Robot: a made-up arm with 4 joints.
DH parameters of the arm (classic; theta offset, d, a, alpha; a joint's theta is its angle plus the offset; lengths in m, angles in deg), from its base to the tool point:
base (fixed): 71.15 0 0.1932 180
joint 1: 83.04 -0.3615 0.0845 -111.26
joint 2: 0 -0.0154 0.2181 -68.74
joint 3: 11.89 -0.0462 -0.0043 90
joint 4: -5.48 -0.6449 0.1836 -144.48
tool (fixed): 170.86 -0.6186 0 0
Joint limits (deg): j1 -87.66..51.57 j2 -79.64..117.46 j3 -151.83..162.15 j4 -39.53..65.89
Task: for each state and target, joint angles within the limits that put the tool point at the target. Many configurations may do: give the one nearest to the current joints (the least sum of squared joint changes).
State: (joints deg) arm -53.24 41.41 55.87 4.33
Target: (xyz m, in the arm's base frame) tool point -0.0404 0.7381 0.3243
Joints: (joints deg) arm -58.77 64.58 51.63 27.28
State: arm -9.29 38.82 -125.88 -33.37
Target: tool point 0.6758 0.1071 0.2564
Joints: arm -5.68 48.23 -137.96 -8.19
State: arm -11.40 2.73 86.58 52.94
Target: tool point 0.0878 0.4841 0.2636
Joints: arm -6.18 2.22 105.17 62.32
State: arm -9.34 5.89 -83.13 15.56
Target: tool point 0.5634 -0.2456 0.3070
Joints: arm 9.97 24.23 -87.72 38.91
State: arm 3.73 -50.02 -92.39 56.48
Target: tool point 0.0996 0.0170 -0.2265
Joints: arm -3.37 -52.51 -64.76 12.94
